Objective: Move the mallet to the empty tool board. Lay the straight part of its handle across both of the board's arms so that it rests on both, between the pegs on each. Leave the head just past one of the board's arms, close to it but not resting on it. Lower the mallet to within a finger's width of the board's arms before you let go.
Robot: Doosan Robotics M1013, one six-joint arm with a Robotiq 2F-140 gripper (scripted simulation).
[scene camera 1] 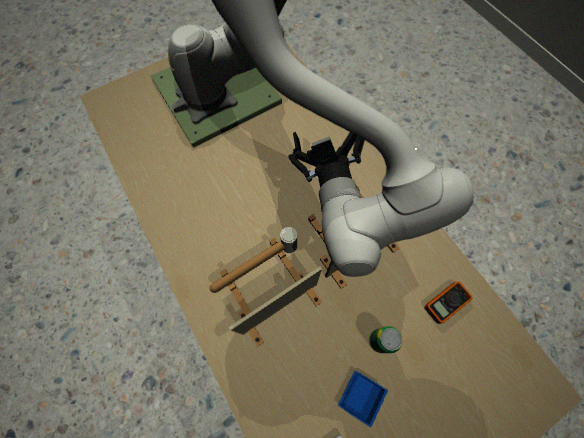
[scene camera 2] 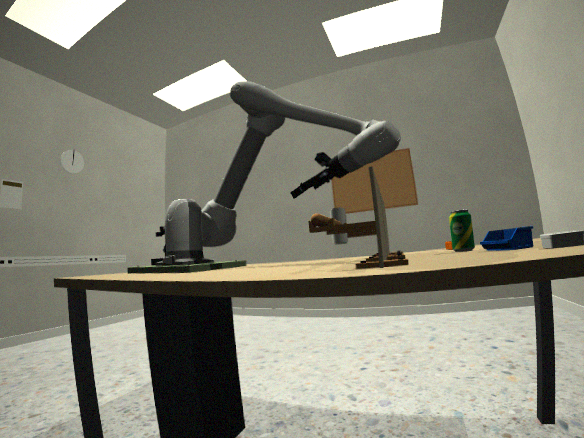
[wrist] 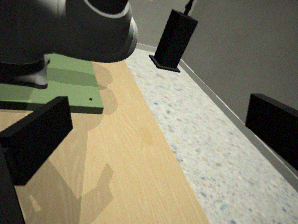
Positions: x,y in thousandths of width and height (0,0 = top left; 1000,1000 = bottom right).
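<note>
Mallet (scene camera 1: 494,556), out of frame in the wrist view. Blue bin (scene camera 2: 891,545), out of frame in the wrist view. Tool board (scene camera 1: 521,650). My gripper (scene camera 1: 551,287), also (wrist: 535,498).
</note>
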